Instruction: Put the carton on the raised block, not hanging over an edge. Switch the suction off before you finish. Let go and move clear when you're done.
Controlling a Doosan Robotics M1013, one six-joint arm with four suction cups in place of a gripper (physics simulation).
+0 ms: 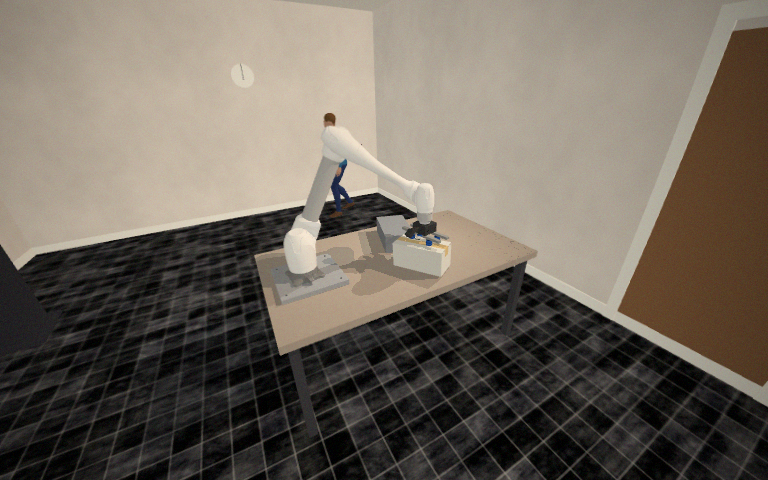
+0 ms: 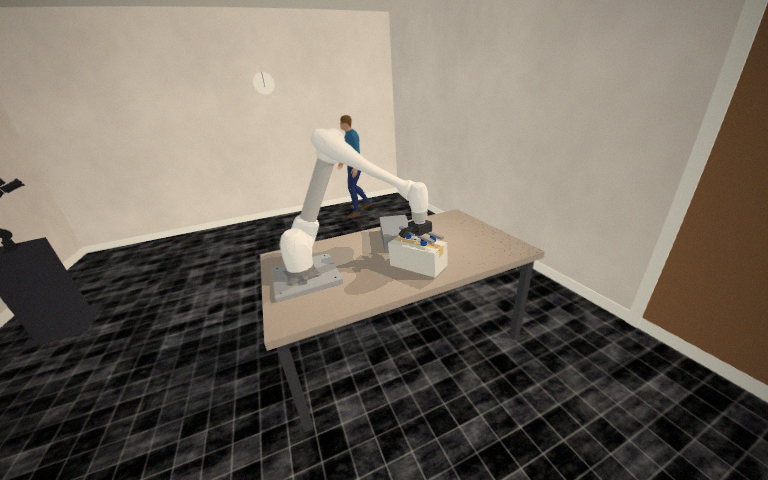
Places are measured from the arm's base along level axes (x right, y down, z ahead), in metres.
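Pixels of known places: end effector, tool point: (image 1: 424,241) (image 2: 420,241); arm's base, origin of the base link: (image 1: 305,275) (image 2: 302,273).
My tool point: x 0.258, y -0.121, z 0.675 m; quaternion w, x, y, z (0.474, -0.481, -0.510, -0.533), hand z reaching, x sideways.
Ahead of a thing's pixels: the offset from my tool point to its middle. Level surfaces: height alone.
The white carton @(dy +0.064, dx +0.027, dz -0.042 m) (image 1: 420,259) (image 2: 417,258) with orange tape on its top stands upright at the middle right of the table, apparently on the table top. The raised block @(dy +0.086, dx -0.357, dz +0.036 m) (image 1: 390,226) (image 2: 392,225) is grey and stands behind the carton, to its left and partly hidden by it. My suction gripper (image 1: 425,237) (image 2: 420,237), with blue cups on a dark mount, is over the carton's top. The cups are at the top face or very close to it. Whether the suction is on does not show.
The arm's grey base plate (image 1: 310,282) (image 2: 305,279) is on the left of the wooden table @(dy +0.146 m) (image 1: 334,319) (image 2: 339,311). A person (image 1: 338,186) (image 2: 352,144) is on the floor behind the table. A dark cabinet (image 2: 48,294) stands at the far left.
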